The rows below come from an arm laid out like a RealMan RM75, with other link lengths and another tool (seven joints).
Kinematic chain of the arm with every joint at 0, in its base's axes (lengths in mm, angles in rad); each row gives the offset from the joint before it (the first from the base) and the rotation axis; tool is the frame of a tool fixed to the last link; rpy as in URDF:
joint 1: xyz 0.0 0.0 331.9 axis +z
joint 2: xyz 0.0 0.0 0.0 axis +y
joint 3: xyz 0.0 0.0 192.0 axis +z
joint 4: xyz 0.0 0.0 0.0 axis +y
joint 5: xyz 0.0 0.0 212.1 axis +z
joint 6: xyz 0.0 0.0 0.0 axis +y
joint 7: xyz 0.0 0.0 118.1 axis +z
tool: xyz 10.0 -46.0 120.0 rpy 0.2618 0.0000 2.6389
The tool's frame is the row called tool.
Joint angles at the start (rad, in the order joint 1, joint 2, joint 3, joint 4, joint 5, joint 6, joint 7):
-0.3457, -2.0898, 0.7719, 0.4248, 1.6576, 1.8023, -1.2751
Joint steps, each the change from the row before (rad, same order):
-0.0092, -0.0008, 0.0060, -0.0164, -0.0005, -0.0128, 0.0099
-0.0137, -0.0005, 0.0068, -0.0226, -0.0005, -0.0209, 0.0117
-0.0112, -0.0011, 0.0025, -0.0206, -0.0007, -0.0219, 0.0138
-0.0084, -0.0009, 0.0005, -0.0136, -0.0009, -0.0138, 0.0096
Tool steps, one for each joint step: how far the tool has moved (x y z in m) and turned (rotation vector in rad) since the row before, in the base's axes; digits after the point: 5 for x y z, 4 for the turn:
0.00062, 0.00082, -0.00421, -0.0034, 0.0034, 0.0010
0.00021, 0.00184, -0.00570, -0.0041, 0.0068, 0.0044
-0.00073, 0.00224, -0.00472, 0.0019, 0.0078, 0.0071
-0.00004, 0.00169, -0.00284, 0.0023, 0.0044, 0.0035

